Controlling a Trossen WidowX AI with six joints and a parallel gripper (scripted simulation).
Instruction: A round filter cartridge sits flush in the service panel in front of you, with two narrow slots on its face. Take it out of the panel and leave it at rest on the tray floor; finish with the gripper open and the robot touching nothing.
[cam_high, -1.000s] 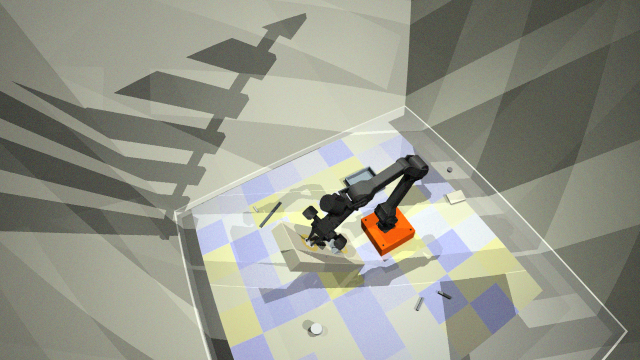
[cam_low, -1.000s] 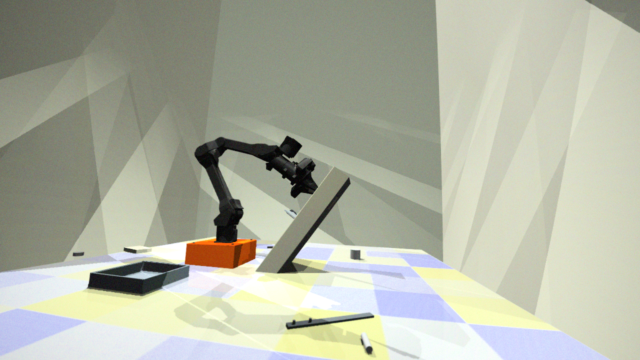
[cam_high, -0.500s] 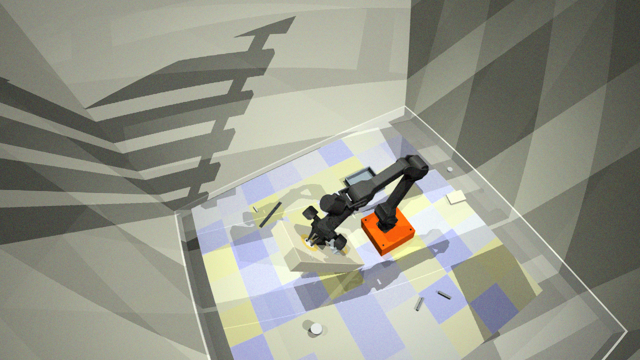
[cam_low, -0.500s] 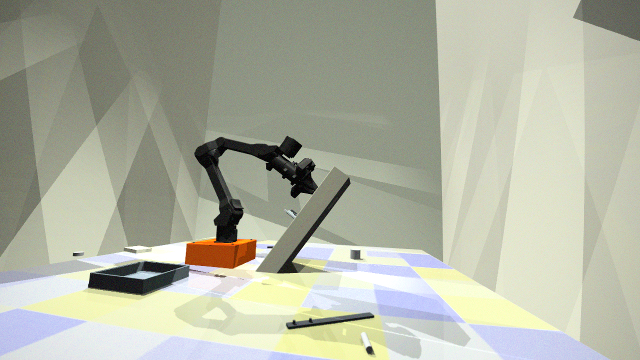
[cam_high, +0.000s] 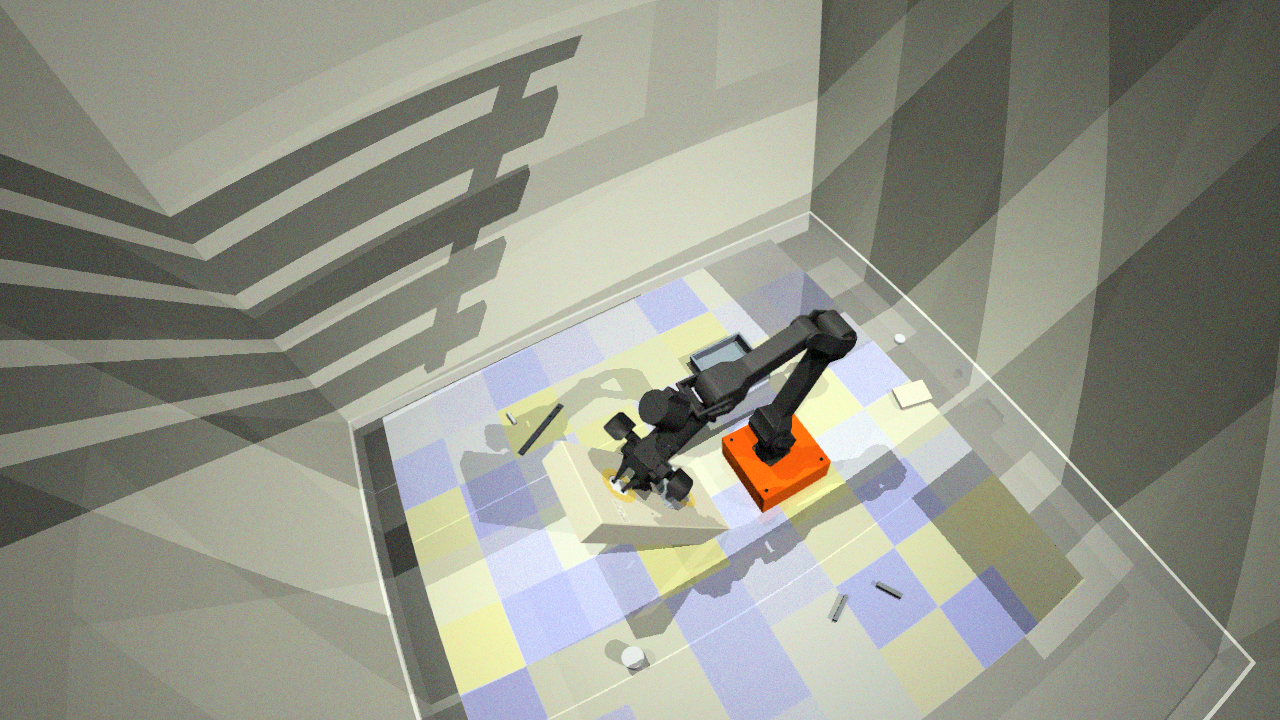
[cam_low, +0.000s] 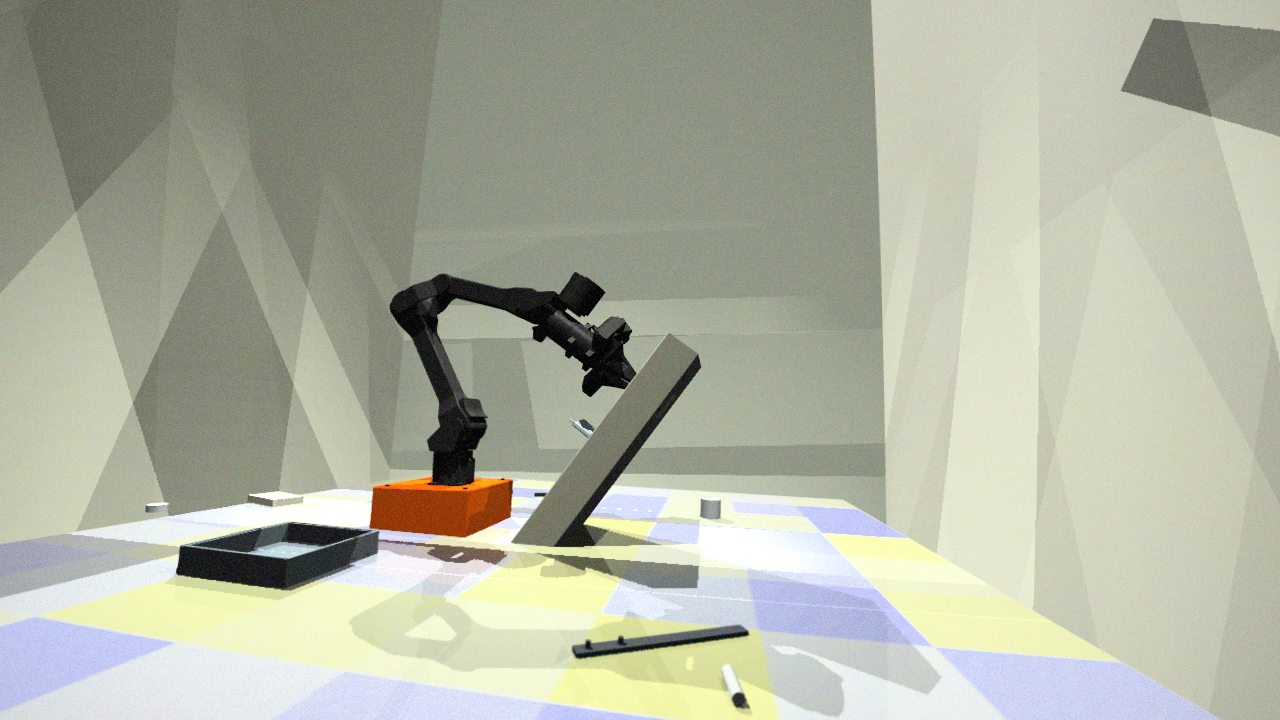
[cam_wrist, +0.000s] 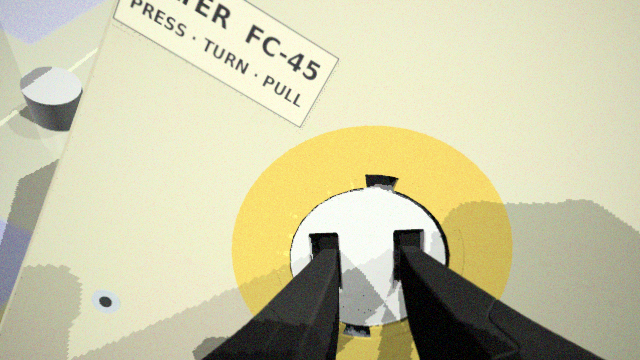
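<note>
My gripper tip is now 1 cm short of the round filter cartridge and 1 cm above it. The rest, counted from my gripper tip: beige slab: 75 cm behind, 26 cm below, 15 cm to the left; service panel: 8 cm below, 3 cm behind.
</note>
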